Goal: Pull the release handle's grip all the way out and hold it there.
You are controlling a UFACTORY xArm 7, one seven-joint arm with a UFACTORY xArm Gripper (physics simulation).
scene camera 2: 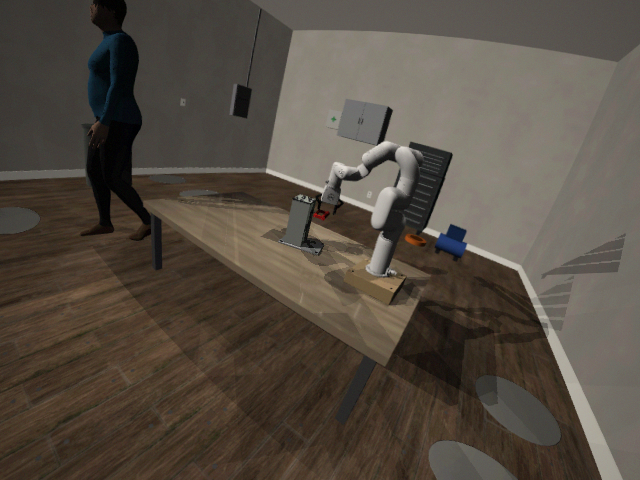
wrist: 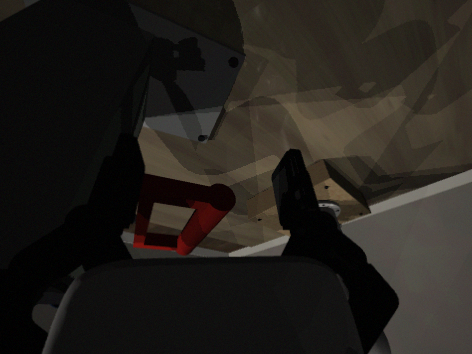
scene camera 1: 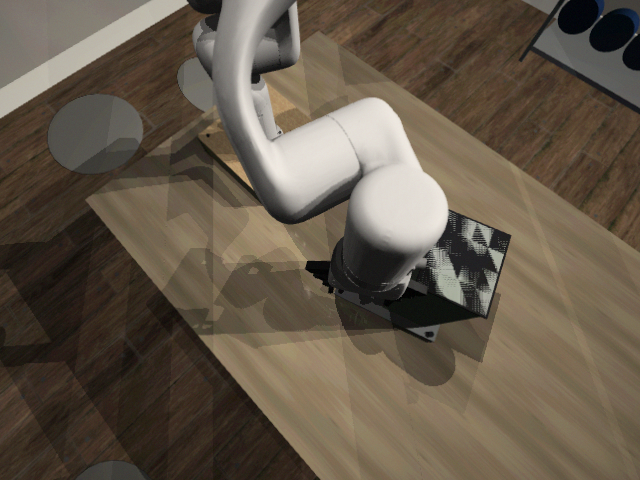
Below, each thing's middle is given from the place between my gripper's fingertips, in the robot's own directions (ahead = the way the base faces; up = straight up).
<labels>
The grey base plate (scene camera 1: 373,304) is 60 mm ahead of my hand, 110 mm to the left of it and 200 mm below it.
</labels>
